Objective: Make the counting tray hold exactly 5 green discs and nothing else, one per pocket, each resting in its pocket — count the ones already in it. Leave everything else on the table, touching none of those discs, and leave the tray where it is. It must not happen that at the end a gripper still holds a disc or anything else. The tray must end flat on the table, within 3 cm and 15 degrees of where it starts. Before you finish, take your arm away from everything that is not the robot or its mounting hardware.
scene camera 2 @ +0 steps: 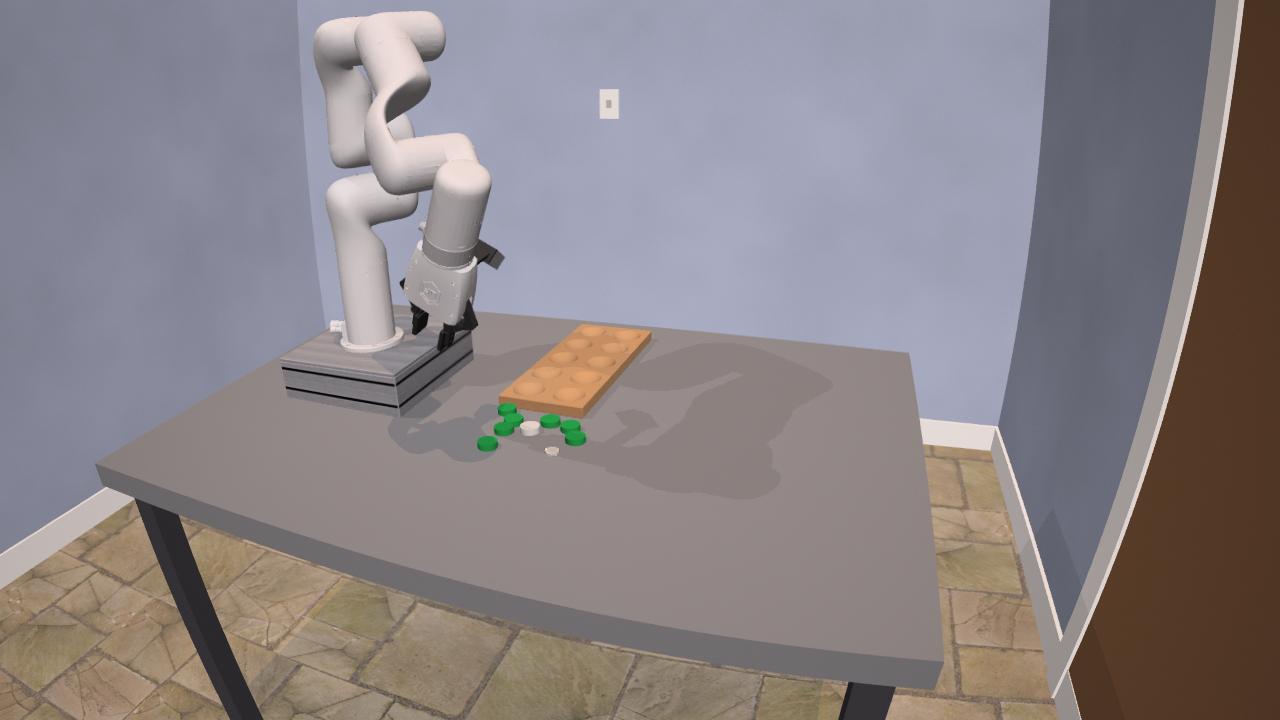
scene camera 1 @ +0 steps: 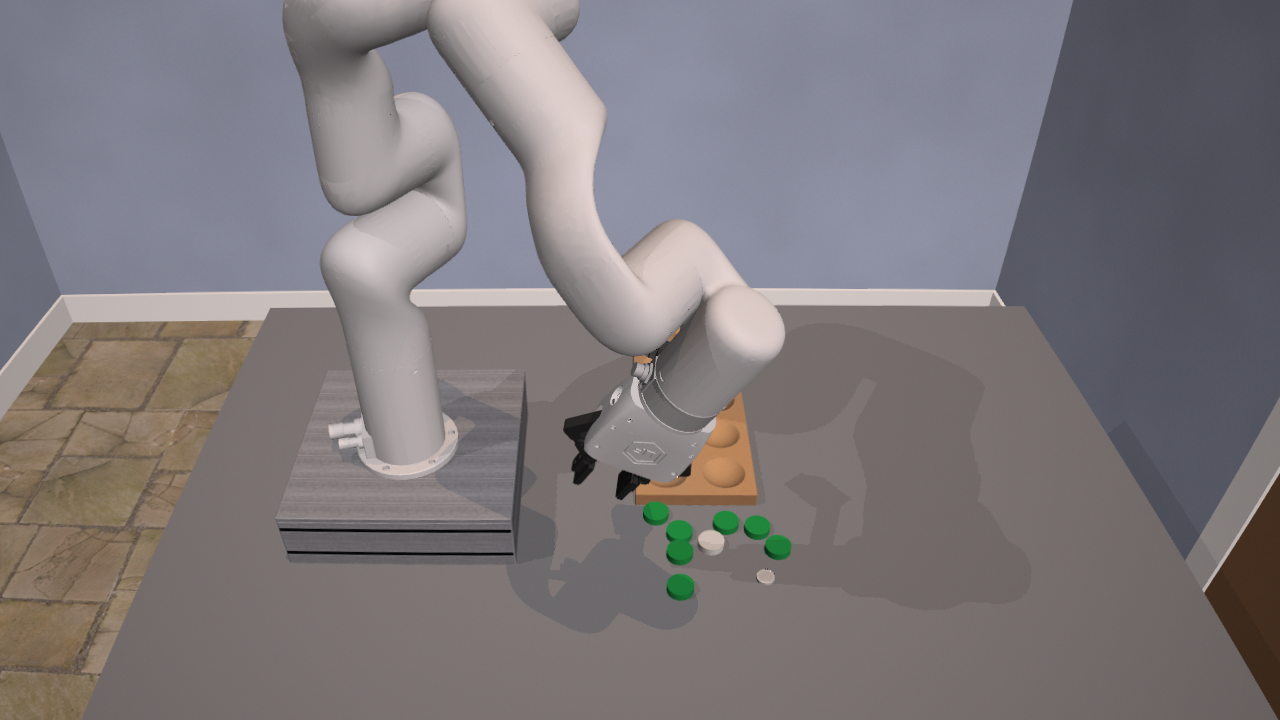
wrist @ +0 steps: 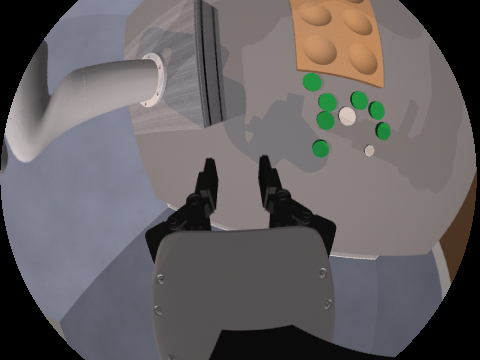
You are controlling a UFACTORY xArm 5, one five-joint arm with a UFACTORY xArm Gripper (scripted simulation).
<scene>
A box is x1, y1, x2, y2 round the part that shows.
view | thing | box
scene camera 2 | my gripper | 399, 239, 504, 351
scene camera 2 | orange counting tray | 499, 324, 650, 417
</scene>
